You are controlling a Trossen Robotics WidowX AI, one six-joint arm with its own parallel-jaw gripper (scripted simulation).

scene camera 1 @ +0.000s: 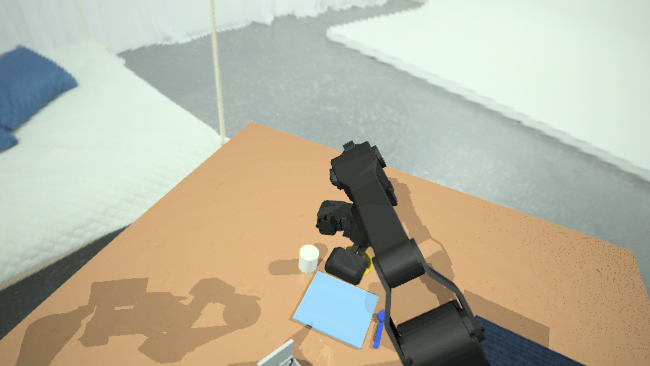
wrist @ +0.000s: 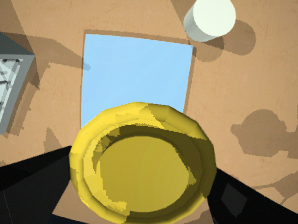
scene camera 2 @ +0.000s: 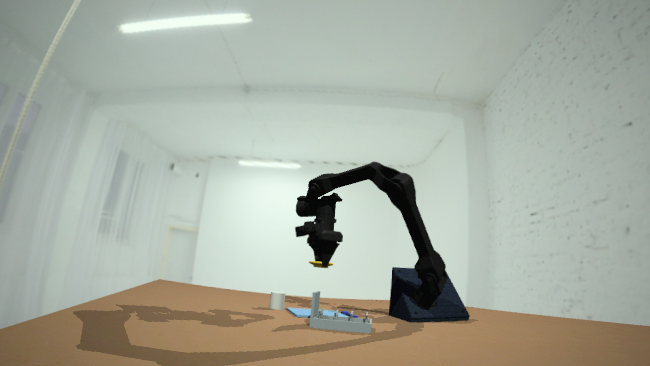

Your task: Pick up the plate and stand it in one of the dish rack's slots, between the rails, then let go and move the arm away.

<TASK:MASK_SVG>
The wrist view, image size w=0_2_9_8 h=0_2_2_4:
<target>my gripper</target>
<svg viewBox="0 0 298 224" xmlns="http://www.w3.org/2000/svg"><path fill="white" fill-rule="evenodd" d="M217 167L212 189L210 189L210 194L208 194L208 206L214 224L298 224L298 213L286 209L285 206L279 205L275 201L271 201L271 198L258 193L258 190L255 192L255 189L251 189L250 186L235 180L235 177L227 175L226 172L221 171ZM72 145L67 145L67 147L57 149L57 151L53 149L53 151L45 153L45 155L41 153L41 155L31 157L31 159L17 161L17 163L0 167L0 224L47 224L49 217L51 217L53 210L57 206L57 202L59 202L64 190L68 188L69 181L71 181L69 180L69 169L71 169L69 152L71 152Z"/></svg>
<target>yellow plate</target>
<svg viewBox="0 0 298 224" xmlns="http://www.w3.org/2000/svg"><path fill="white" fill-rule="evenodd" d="M78 129L78 135L76 140L74 140L71 152L69 152L69 163L71 163L69 179L71 179L73 188L76 189L80 200L88 205L97 216L104 218L104 220L116 222L116 224L174 224L180 218L192 214L197 209L197 206L202 204L202 201L210 194L214 176L216 176L217 172L214 145L209 140L209 137L206 136L206 132L202 131L197 121L190 119L185 113L177 111L176 108L170 107L170 105L142 103L142 101L117 105L117 107L104 109L96 117L93 117L84 128Z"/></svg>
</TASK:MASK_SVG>
